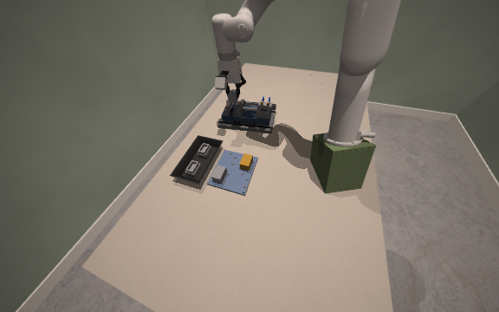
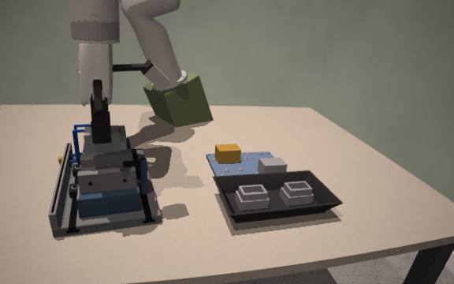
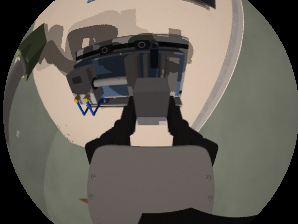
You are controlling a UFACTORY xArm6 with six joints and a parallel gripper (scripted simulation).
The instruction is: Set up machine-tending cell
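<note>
Right now the vise is 13 cm below my hand and 7 cm behind it. Round my hand: brass blank: 30 cm to the left, 16 cm behind, 14 cm below.
</note>
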